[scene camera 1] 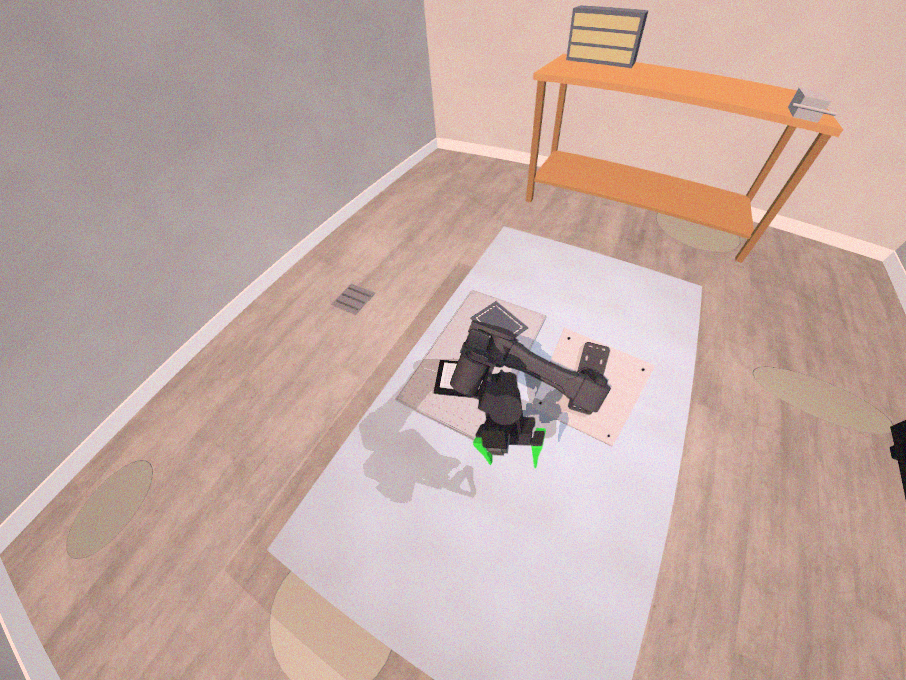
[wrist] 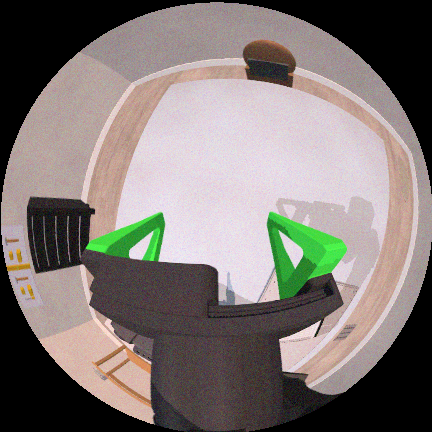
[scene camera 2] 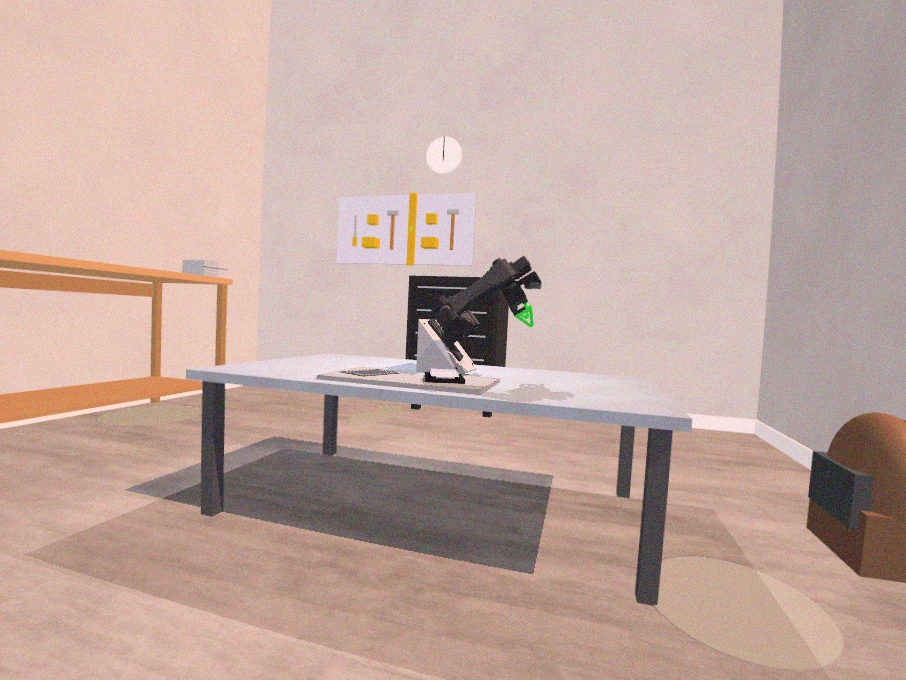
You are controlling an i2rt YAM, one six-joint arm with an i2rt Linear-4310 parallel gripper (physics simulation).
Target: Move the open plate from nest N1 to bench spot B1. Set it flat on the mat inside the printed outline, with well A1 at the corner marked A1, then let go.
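Pixels of known places: gripper, fingertip midpoint: (scene camera 1: 513,464) (wrist: 215,217) (scene camera 2: 529,322); arm's base, link origin: (scene camera 1: 588,378) (scene camera 2: 445,340).
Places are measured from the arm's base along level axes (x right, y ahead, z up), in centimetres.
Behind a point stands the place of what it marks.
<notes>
My gripper (scene camera 1: 513,465) @(z 8.9, x -33.6, y 10.9 cm) (scene camera 2: 528,319) @(z 8.9, x -33.6, y 10.9 cm) (wrist: 215,217) @(z 8.9, x -33.6, y 10.9 cm) has green fingers spread wide. It is open and empty, high above the white table and beside the pale base board. In scene camera 1, a black frame (scene camera 1: 439,387) @(z -8.4, x -14.8, y 39.8 cm) with a white inside lies on the board, partly hidden by the arm; it looks like the nest with the plate, but no wells or A1 mark can be made out. A dark grey mat (scene camera 1: 518,322) @(z -10.7, x 20.0, y 26.8 cm) (scene camera 2: 371,372) @(z -10.7, x 16.6, y 33.9 cm) with a dashed outline lies at the board's far end. The wrist view does not show the plate clearly.
The base board (scene camera 1: 453,336) @(z -10.8, x 5.4, y 45.3 cm) (scene camera 2: 402,380) @(z -10.8, x 1.7, y 45.1 cm) lies on the white table (scene camera 1: 556,556) @(z -12.1, x -44.4, y -6.8 cm) (scene camera 2: 607,401) @(z -12.1, x -58.5, y 44.4 cm) (wrist: 225,140) @(z -12.1, x -51.2, y 2.4 cm). A pale mount (scene camera 1: 627,391) @(z 0.8, x -0.4, y -10.8 cm) (scene camera 2: 431,351) @(z -3.9, x 2.2, y 11.6 cm) with dark holes stands at the arm's base. The arm's shadow falls on the table. An orange bench (scene camera 1: 680,84) stands farther off.
</notes>
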